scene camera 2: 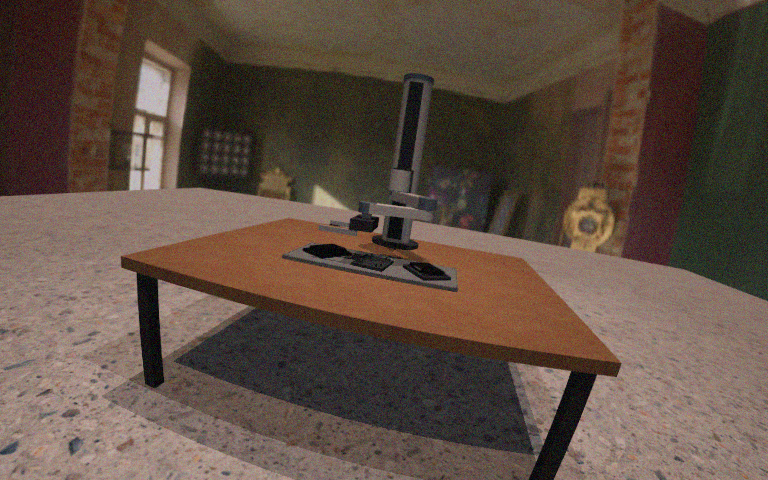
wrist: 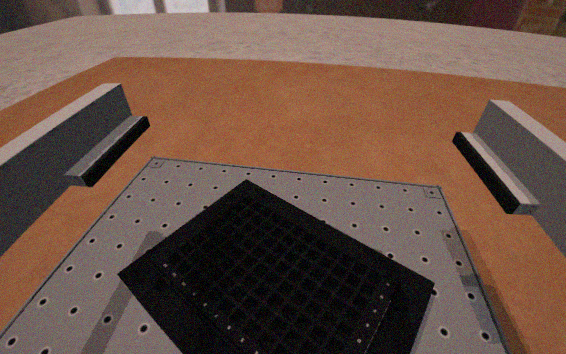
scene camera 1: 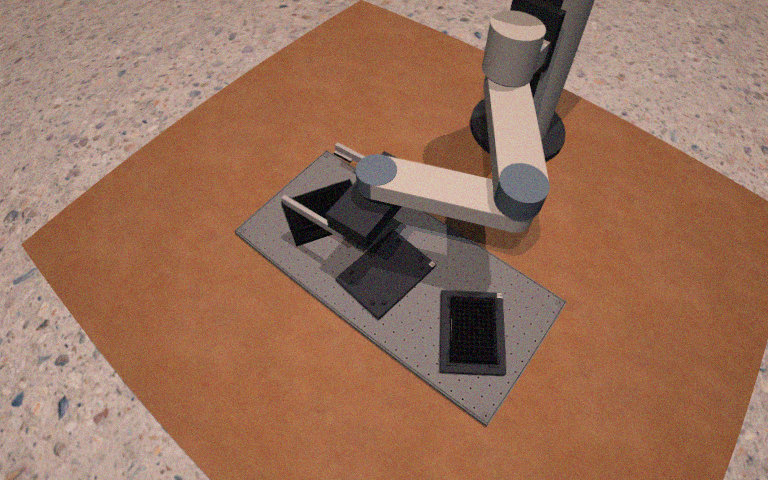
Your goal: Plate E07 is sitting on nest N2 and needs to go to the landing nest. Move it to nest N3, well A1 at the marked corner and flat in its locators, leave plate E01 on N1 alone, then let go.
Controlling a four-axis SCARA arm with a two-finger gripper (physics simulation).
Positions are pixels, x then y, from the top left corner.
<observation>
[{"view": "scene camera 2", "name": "my gripper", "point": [324,224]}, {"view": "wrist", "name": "my gripper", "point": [298,109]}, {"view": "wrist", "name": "grey perforated baseplate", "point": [85,298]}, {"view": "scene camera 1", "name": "my gripper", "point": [311,171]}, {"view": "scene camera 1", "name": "nest N3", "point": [381,277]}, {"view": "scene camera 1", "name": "grey perforated baseplate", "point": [410,330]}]
</observation>
